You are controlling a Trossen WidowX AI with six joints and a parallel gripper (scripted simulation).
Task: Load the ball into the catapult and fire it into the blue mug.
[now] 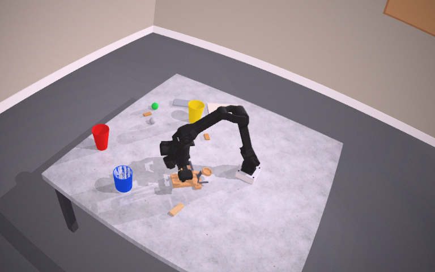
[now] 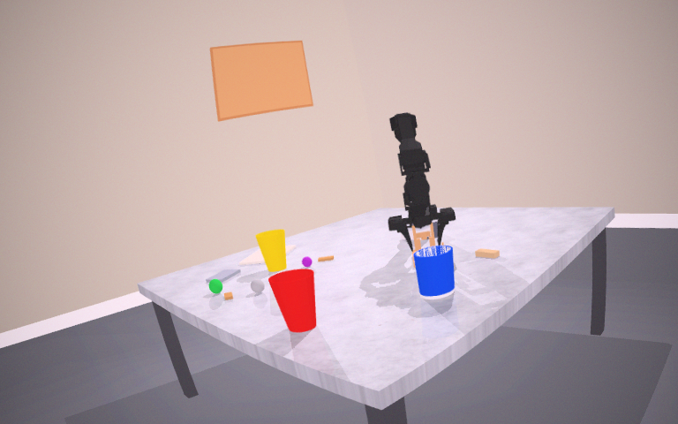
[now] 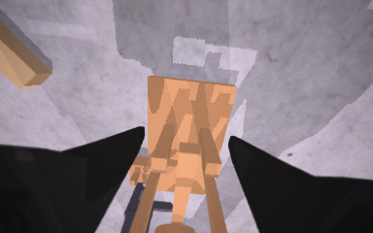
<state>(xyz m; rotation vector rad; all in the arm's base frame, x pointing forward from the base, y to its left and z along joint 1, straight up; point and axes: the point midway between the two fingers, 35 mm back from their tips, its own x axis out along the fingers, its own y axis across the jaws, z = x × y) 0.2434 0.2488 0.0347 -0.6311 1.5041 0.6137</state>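
The purple ball is 150 mm ahead of my gripper tip, 370 mm to the right of it and 20 mm below it. From my gripper tip the other things lie so: wooden catapult (60 mm behind, 40 mm to the right, 10 mm above); then blue mug (190 mm ahead, 210 mm to the left, 10 mm below); then grey ball (390 mm ahead, 280 mm to the right, 20 mm below).
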